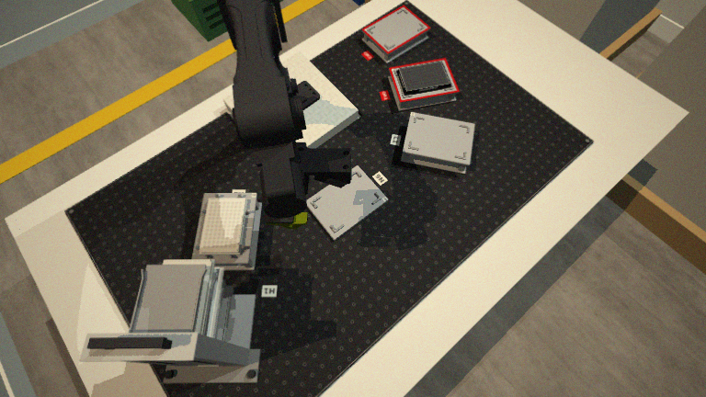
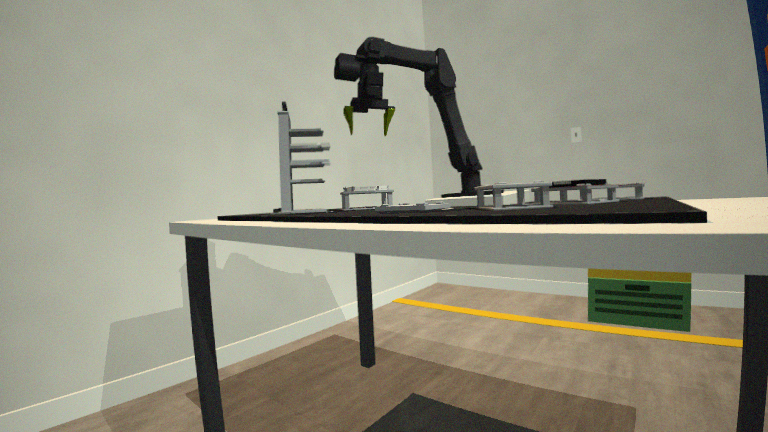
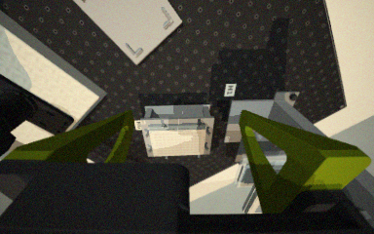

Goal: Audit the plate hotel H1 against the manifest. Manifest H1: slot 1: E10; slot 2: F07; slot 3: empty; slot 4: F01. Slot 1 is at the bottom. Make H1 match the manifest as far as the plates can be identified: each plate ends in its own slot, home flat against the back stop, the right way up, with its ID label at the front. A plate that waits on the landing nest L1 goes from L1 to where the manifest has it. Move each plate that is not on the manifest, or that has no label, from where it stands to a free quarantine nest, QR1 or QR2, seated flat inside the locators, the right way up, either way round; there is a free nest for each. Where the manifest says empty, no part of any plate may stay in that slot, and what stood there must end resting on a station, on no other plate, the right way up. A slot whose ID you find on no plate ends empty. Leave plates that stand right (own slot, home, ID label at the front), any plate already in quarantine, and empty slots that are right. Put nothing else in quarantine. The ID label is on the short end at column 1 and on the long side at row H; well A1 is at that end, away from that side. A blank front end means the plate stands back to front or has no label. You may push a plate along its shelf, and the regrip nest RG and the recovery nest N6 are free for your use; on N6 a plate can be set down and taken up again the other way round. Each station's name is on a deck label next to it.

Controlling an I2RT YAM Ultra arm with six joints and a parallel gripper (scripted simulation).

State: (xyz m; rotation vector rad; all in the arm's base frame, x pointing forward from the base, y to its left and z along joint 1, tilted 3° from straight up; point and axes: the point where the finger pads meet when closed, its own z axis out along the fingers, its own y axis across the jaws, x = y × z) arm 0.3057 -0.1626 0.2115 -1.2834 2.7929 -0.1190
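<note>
My gripper is now 120 mm past the white well plate, 130 mm to the left of it and 160 mm above it. Round my hand: regrip nest (120 mm behind, 130 mm to the right, 170 mm below); recovery nest N6 (10 mm behind, 130 mm to the left, 220 mm below); H1 deck label (40 mm ahead, 130 mm to the right, 220 mm below).
</note>
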